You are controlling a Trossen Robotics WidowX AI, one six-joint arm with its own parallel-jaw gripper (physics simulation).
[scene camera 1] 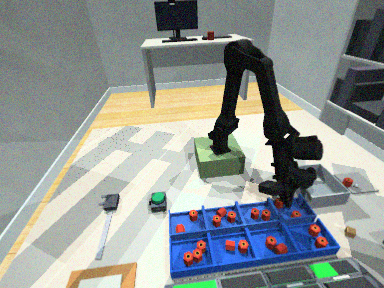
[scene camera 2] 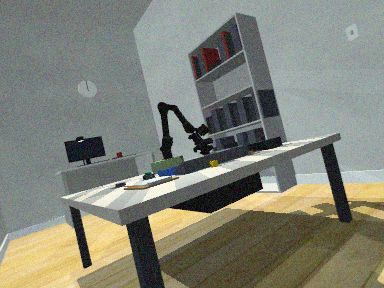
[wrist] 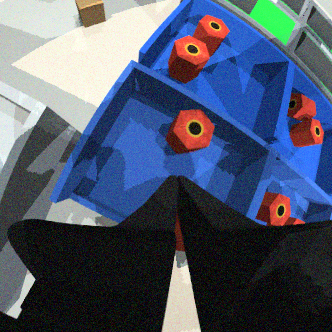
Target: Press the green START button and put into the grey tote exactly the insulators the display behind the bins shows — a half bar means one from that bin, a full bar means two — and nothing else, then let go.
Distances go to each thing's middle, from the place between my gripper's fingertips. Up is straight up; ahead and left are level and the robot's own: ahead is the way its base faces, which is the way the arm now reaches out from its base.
My hand is 150 mm to the right of the grey tote [scene camera 1: 327, 190], 50 mm past it and 10 mm below it. From my hand the other things lie so: display [scene camera 2: 193, 165] (200 mm to the right, 180 mm ahead, 10 mm above).
